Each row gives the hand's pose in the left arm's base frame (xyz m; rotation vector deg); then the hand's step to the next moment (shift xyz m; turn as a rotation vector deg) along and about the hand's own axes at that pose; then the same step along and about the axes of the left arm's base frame.
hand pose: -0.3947 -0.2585 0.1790 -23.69 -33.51 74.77
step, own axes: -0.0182 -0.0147 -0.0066 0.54 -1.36 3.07
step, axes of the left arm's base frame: 0.0126 -0.0208 0.0005 -0.75 0.10 3.31
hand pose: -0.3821 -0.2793 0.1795 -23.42 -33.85 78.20
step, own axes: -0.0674 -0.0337 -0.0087 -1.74 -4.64 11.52
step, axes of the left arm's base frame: 0.0253 -0.0715 0.0027 -3.56 -3.25 11.58
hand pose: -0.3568 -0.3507 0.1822 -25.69 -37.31 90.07
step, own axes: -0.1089 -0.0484 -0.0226 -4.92 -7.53 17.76
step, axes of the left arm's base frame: 0.0634 -0.1033 0.0038 -4.95 -7.21 17.88
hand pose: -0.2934 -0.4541 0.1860 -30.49 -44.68 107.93
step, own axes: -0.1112 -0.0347 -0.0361 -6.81 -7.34 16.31
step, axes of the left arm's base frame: 0.0917 -0.0804 0.0023 -3.33 -8.58 16.78
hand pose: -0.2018 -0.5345 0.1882 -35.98 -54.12 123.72
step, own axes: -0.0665 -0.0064 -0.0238 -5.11 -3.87 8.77
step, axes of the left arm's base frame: 0.0610 -0.0361 0.0003 -0.88 -5.73 9.18
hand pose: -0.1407 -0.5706 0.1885 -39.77 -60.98 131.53
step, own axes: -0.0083 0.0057 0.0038 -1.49 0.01 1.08
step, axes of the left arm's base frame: 0.0024 -0.0105 -0.0005 0.41 -1.52 0.94
